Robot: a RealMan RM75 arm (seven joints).
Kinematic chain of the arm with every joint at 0, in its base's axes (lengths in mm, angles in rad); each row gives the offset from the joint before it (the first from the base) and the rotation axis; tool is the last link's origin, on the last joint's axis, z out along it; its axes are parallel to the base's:
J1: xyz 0 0 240.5 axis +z
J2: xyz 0 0 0 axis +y
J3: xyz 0 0 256 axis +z
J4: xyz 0 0 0 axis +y
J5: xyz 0 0 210 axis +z
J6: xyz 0 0 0 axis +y
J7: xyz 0 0 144 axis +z
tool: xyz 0 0 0
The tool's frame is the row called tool.
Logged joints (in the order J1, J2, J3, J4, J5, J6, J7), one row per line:
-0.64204, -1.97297, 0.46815, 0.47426, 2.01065, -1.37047, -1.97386
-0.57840, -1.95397, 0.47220, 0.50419, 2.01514, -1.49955, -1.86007
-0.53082, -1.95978, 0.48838, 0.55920, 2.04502, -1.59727, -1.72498
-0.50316, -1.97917, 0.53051, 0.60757, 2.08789, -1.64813, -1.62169
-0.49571, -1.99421, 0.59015, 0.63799, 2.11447, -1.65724, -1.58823
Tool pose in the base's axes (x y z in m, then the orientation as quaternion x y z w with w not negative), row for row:
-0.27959, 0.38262, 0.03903, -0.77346, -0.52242, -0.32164, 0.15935
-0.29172, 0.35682, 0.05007, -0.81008, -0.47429, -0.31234, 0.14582
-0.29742, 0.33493, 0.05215, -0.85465, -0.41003, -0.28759, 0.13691
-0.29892, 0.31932, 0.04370, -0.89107, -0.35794, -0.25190, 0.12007
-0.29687, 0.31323, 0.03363, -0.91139, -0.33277, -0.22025, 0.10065
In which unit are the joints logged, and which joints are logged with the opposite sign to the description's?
The joints are logged in radians. Opposite sign: J6.
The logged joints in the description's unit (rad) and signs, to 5 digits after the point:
-0.64204, -1.97297, 0.46815, 0.47426, 2.01065, 1.37047, -1.97386
-0.57840, -1.95397, 0.47220, 0.50419, 2.01514, 1.49955, -1.86007
-0.53082, -1.95978, 0.48838, 0.55920, 2.04502, 1.59727, -1.72498
-0.50316, -1.97917, 0.53051, 0.60757, 2.08789, 1.64813, -1.62169
-0.49571, -1.99421, 0.59015, 0.63799, 2.11447, 1.65724, -1.58823

